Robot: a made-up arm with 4 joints.
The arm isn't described. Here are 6 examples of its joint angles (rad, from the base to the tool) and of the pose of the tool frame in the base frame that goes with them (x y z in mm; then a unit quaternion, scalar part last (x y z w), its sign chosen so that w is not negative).
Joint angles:
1: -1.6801 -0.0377 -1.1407 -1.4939
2: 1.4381 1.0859 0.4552 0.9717
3: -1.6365 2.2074 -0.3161 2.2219
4: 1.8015 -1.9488 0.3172 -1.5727
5: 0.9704 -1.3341 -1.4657 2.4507
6: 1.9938 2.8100 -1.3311 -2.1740
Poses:
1: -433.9 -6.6 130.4 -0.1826 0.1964 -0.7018 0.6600
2: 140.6 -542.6 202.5 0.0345 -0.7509 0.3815 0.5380
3: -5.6 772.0 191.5 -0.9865 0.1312 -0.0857 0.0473
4: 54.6 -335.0 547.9 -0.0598 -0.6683 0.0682 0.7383
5: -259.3 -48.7 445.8 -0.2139 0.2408 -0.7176 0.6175
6: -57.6 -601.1 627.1 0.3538 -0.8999 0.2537 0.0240
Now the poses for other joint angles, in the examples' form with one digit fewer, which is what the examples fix.
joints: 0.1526 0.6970 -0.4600 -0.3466
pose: 240 104 75 -0.007 -0.507 0.774 0.380
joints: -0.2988 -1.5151 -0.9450 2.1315
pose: -50 -249 339 -0.075 0.489 -0.259 0.830
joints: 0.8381 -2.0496 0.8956 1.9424
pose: 181 229 394 -0.337 -0.084 0.924 0.157
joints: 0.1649 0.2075 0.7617 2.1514
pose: 19 216 -312 0.856 -0.015 -0.308 0.416
